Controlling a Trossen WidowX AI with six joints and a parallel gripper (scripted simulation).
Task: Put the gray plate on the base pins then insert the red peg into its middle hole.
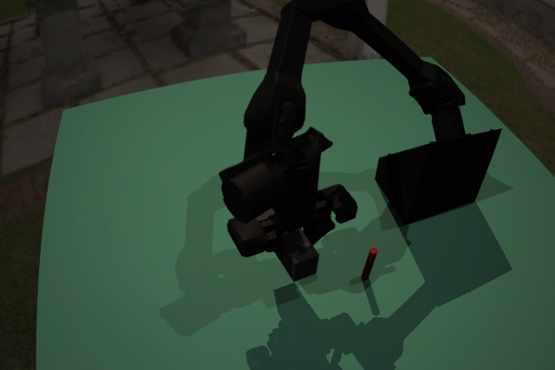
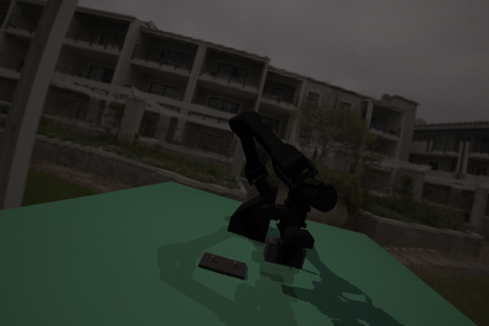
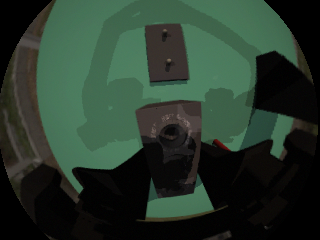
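Right now the red peg is 12 cm behind my gripper tip, 6 cm to the left of it and 3 cm below it. The rest, counted from my gripper tip: gray plate (3 cm above).
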